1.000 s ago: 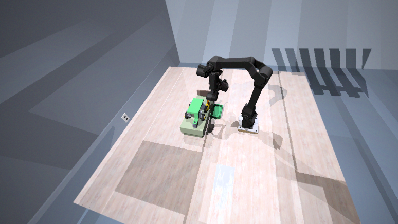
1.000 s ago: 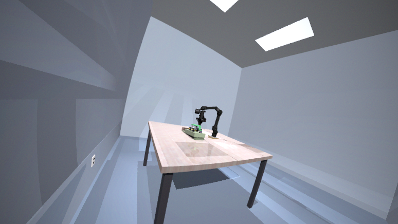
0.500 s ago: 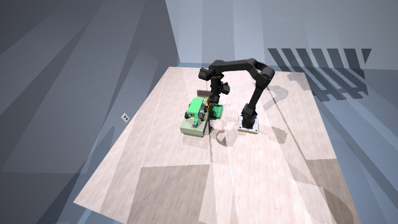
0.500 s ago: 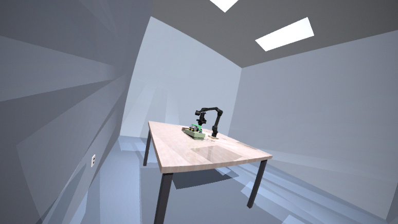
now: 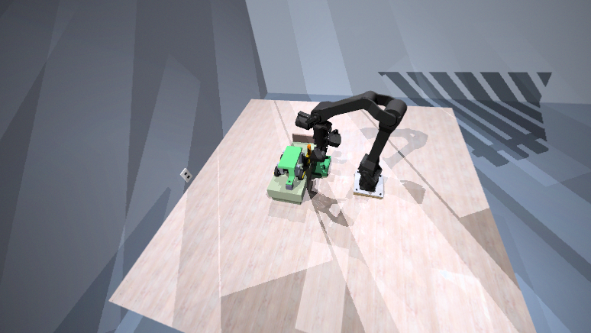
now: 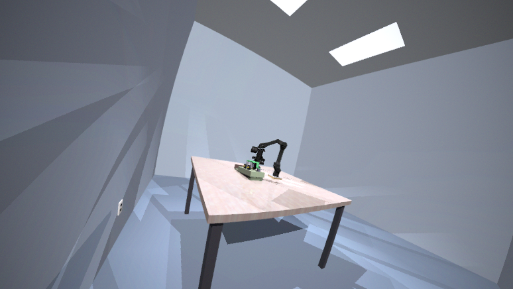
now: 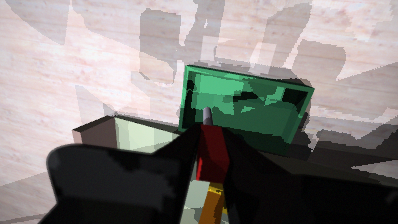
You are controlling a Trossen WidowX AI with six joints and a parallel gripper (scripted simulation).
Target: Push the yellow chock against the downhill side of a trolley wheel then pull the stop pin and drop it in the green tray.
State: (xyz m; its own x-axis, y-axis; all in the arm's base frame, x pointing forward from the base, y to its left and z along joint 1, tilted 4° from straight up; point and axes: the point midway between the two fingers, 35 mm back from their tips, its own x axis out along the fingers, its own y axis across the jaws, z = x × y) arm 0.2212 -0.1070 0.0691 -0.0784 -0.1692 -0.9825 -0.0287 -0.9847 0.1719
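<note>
Right now my gripper tip is 2 cm to the right of the green tray and 8 cm above it. Also, from my gripper tip: yellow chock: 6 cm ahead, 3 cm to the left, 1 cm above; then grey-green ramp: 12 cm ahead, 11 cm to the left, 3 cm below; then red-headed stop pin: right at my gripper tip.
</note>
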